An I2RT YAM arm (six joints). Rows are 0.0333 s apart.
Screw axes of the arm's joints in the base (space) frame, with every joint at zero. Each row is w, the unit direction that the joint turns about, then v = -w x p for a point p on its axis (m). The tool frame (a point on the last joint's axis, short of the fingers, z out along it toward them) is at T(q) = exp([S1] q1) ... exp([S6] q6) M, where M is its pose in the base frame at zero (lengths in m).
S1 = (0, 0, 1, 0, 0, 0)
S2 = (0, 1, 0, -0.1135, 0, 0.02)
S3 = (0, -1, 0, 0.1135, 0, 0.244)
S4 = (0, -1, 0, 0.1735, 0, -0.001)
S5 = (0, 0, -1, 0, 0.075, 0)
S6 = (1, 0, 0, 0, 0.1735, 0)
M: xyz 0.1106 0 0.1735 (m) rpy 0 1.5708 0 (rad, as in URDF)
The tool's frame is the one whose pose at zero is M.
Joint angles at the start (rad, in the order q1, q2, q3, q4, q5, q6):
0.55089 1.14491 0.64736 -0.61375 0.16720 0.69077
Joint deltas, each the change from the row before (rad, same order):
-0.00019 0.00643 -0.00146 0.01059 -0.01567 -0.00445
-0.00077 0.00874 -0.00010 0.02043 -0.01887 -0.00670
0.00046 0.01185 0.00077 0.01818 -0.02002 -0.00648
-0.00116 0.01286 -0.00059 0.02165 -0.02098 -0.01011
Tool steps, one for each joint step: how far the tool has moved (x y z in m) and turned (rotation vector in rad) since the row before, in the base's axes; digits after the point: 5 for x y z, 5 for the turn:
0.00087 0.00114 -0.00117 0.01134 0.00462 0.01071
0.00202 0.00184 -0.00073 0.01737 -0.00183 0.01366
0.00200 0.00217 -0.00118 0.01594 0.00238 0.01537
0.00229 0.00198 -0.00160 0.01557 0.00114 0.01752

